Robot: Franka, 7 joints.
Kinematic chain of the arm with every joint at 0, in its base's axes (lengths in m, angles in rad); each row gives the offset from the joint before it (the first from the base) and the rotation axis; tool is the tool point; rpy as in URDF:
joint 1: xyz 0 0 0.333 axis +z
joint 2: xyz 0 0 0 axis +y
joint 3: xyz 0 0 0.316 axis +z
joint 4: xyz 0.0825 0 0 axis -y
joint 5: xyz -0.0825 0 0.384 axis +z
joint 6: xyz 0 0 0 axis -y
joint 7: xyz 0.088 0 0 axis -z
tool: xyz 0 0 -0.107 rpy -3.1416 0 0
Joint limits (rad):
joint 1: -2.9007..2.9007
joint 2: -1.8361..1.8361
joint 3: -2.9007..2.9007
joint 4: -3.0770..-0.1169
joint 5: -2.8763..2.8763
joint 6: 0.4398..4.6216
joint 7: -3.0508..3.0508
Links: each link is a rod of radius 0.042 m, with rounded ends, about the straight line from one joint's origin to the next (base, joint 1, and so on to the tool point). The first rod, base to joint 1, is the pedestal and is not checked.
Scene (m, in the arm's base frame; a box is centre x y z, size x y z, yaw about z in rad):
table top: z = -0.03
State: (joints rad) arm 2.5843 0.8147 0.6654 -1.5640 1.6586 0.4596 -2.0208
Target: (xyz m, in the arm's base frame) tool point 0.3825 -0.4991 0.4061
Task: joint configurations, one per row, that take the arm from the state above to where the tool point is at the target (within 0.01 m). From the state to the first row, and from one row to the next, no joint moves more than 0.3 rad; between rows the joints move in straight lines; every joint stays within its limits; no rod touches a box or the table.
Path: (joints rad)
1: 2.6370 0.5465 0.8751 -1.5712 1.6642 0.5302 -2.0208
2: 2.6898 0.2782 1.0848 -1.5783 1.6697 0.6007 -2.0208
3: 2.7425 0.0100 1.2945 -1.5855 1.6753 0.6713 -2.0208
4: 2.7952 -0.2583 1.5042 -1.5926 1.6808 0.7418 -2.0208
5: 2.8480 -0.5265 1.7139 -1.5998 1.6864 0.8124 -2.0208
6: 2.9007 -0.7948 1.9236 -1.6069 1.6919 0.8829 -2.0208

